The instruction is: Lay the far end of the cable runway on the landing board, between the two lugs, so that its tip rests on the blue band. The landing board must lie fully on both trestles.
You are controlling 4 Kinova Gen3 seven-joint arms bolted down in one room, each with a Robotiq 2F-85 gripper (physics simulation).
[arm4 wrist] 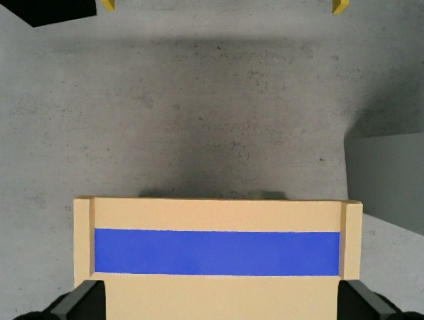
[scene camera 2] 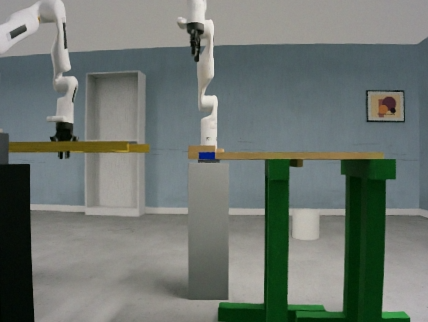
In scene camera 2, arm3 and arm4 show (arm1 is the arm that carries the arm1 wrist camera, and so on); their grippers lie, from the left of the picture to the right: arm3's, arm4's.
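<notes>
The tan landing board (arm4 wrist: 220,300) (scene camera 2: 300,155) lies across both green trestles (scene camera 2: 277,220) (scene camera 2: 369,170) and looks level. Its blue band (arm4 wrist: 217,252) (scene camera 2: 207,155) lies between two lugs (arm4 wrist: 83,240) (arm4 wrist: 351,240). In the arm4 wrist view, the yellow cable runway's two rail tips (arm4 wrist: 108,4) (arm4 wrist: 340,5) show at the top edge, apart from the board. In scene camera 2, the runway (scene camera 2: 100,146) ends left of the board with a gap. Arm3's gripper (scene camera 2: 64,155) is shut on the runway, its fingertips below it. Arm4's gripper (arm4 wrist: 221,300) (scene camera 2: 196,57) is open, high above the board. Arm1's and arm2's grippers do not show.
A grey pedestal (scene camera 2: 208,230) stands at the board's left end, below arm4's base. A black block (scene camera 2: 15,240) stands at the left. The arm4 wrist view shows a grey block (arm4 wrist: 387,175) at right and a black shape (arm4 wrist: 55,10) at top left.
</notes>
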